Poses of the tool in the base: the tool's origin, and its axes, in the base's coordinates. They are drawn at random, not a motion.
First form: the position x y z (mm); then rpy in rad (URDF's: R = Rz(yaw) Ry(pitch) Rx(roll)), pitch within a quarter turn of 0, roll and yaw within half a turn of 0.
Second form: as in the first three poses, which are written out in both.
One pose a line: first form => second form
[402, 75, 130, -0.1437, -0.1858, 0.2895] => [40.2, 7.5, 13.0, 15.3, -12.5, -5.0]
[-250, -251, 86, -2.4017, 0.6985, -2.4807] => [-25.0, -25.1, 8.6, 169.6, 52.1, 156.9]
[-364, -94, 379, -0.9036, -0.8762, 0.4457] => [-36.4, -9.4, 37.9, -25.7, -50.1, -51.8]
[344, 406, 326, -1.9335, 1.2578, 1.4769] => [34.4, 40.6, 32.6, -83.9, -74.3, 113.7]
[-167, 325, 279, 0.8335, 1.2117, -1.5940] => [-16.7, 32.5, 27.9, -90.7, -49.0, 68.9]
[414, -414, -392, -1.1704, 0.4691, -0.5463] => [41.4, -41.4, -39.2, 11.4, 39.0, -63.4]
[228, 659, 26, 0.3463, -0.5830, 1.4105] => [22.8, 65.9, 2.6, 82.1, 14.6, 35.8]
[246, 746, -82, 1.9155, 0.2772, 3.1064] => [24.6, 74.6, -8.2, 165.7, 7.2, -109.1]
